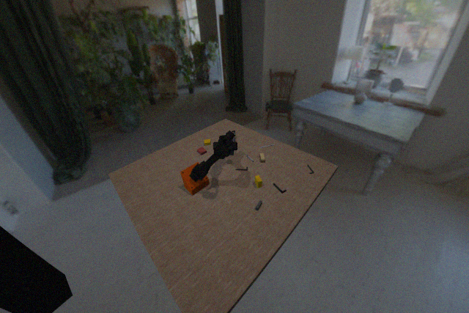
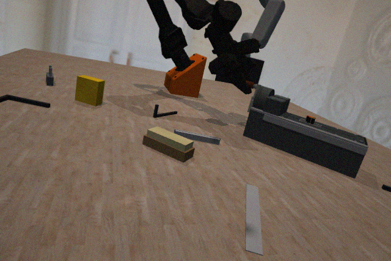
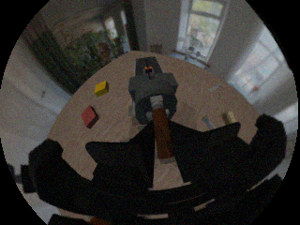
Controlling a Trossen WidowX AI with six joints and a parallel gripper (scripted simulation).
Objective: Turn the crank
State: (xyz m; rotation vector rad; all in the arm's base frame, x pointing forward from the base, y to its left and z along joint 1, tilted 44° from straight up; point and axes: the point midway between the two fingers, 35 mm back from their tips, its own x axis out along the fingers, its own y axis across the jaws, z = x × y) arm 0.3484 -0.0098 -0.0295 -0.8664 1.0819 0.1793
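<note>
Now: gripper tip 20 mm past the brown crank handle, 10 mm to the left of it and 20 mm below it. Round my gripper tip: red pointer 130 mm ahead, 90 mm to the left, 20 mm below; red block 70 mm behind, 240 mm to the left, 90 mm below; grey bar 80 mm ahead, 170 mm to the right, 90 mm below.
</note>
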